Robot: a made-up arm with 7 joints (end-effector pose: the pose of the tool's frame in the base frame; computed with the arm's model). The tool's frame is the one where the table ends.
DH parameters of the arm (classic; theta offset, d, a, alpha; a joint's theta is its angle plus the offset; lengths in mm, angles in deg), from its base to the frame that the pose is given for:
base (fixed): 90 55.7 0 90
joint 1: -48.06 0 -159.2 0
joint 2: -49.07 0 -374.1 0
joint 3: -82.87 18 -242.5 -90
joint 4: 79.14 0 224 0
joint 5: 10.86 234.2 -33.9 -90
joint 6: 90 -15 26.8 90
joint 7: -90 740.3 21 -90
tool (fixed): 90 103.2 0 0
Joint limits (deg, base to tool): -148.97..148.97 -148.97..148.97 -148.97..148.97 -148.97..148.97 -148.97..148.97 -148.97..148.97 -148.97..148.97
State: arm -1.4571 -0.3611 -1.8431 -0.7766 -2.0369 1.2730 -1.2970
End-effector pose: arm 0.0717 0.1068 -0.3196 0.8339 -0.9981 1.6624
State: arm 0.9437 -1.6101 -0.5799 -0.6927 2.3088 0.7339 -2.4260
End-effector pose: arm -0.1658 0.5112 -0.2281 1.4584 -1.8189 -0.1580
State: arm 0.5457 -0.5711 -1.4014 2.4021 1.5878 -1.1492 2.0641
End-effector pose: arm 0.2634 -0.9745 0.1768 -1.0647 -1.1291 1.6395
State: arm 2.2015 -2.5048 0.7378 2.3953 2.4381 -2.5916 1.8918
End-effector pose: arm 0.1414 1.3744 0.1233 0.7976 -1.0555 -1.3811
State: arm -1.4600 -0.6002 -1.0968 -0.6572 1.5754 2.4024 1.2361
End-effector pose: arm 0.3154 0.7926 -0.2519 -1.4533 1.0022 -2.2375
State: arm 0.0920 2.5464 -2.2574 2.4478 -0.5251 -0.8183 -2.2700
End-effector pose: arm 0.2333 0.7532 -0.5779 1.0667 -1.8421 -0.6358
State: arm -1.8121 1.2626 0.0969 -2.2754 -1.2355 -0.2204 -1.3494
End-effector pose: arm 0.7972 0.6314 -0.1112 -0.0509 -2.1630 -1.6414
